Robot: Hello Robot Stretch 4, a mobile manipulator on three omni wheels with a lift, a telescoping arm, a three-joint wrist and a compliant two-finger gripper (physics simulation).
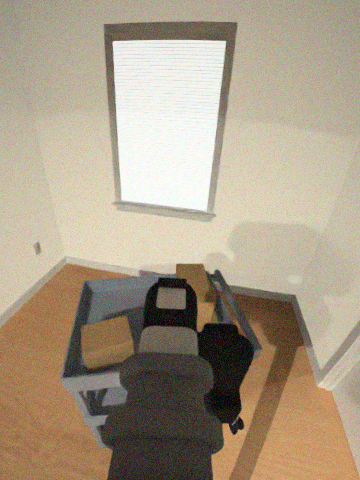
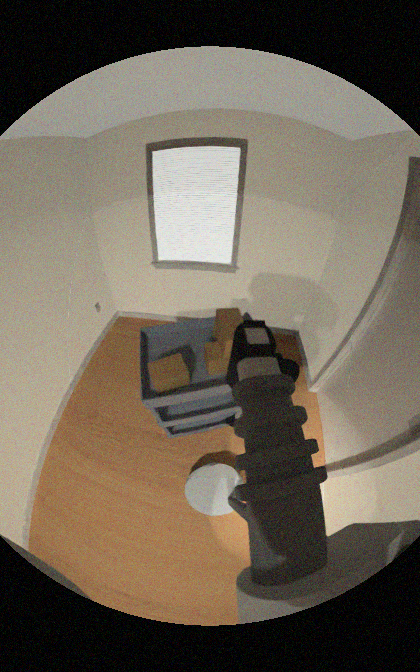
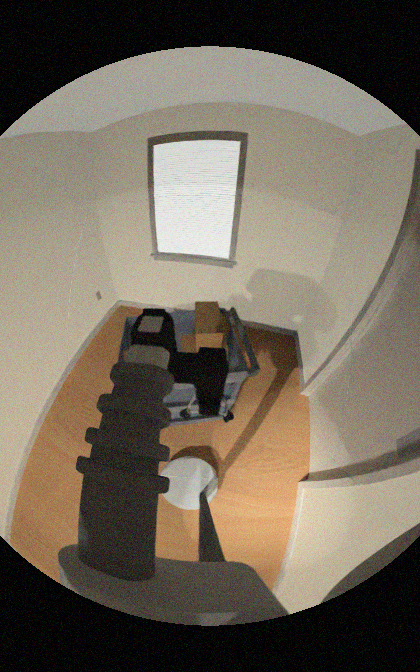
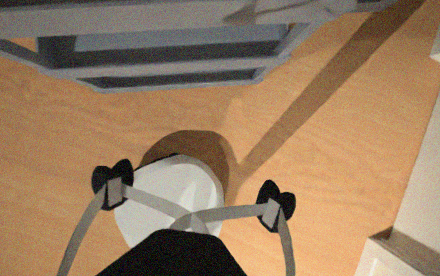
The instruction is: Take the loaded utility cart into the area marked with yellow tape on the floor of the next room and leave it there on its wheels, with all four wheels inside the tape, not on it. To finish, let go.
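Pixels of known places: gripper, fingertip midpoint: (image 4: 196, 186); robot's base, origin of the base link: (image 4: 175, 200).
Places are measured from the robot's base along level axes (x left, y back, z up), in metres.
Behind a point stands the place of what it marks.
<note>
The blue-grey utility cart (image 1: 92, 383) {x 0.240, y -0.423, z 0.790 m} (image 2: 190, 397) (image 4: 125, 19) {x 0.045, y -0.465, z 0.794 m} stands upright near the window wall. Its handle bar (image 1: 238, 311) {x -0.276, y -0.714, z 0.837 m} (image 3: 245, 345) is on the right end. On its top shelf are a brown box (image 1: 107, 345) {x 0.200, y -0.501, z 0.885 m} (image 2: 170, 372) at the left and a taller box (image 1: 191, 279) {x -0.065, y -0.710, z 1.003 m} (image 2: 227, 322) (image 3: 207, 317) beside a lower box (image 2: 214, 357) at the right. My gripper (image 4: 196, 186) {x -0.087, y -0.276, z 0.941 m} (image 3: 208, 414) is open and empty, pointing down on the near side of the cart. My arm hides part of the cart. The yellow tape does not show.
My round white base (image 2: 212, 490) (image 3: 187, 482) (image 4: 172, 195) {x 0.000, y -0.069, z 0.187 m} is on the wood floor, a short way from the cart's near side. Walls stand behind and left of the cart. A wall end with white trim (image 1: 342, 357) {x -1.059, y -0.798, z 0.345 m} is at the right.
</note>
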